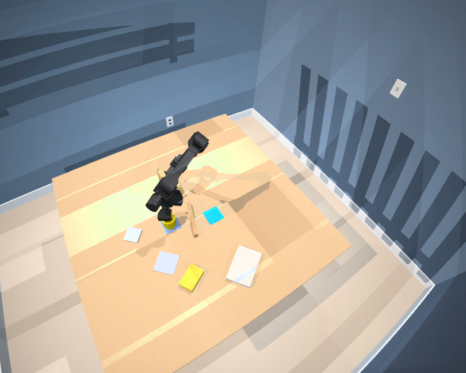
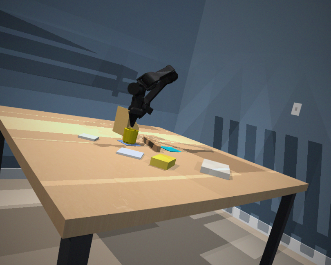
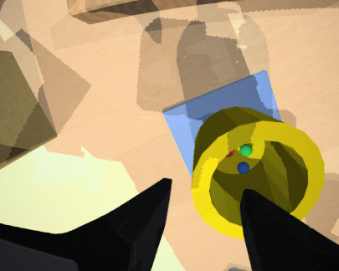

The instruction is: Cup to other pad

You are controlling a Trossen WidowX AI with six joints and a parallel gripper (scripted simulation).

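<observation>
My gripper tip is now 2 cm short of the yellow cup, 1 cm to the left of it and 5 cm above it. Also, from my gripper tip: blue marble 3 cm ahead, 3 cm to the right, 7 cm below; then wooden bar 5 cm ahead, 10 cm to the left, 8 cm below; then cyan pad 8 cm ahead, 22 cm to the left, 9 cm below.
</observation>
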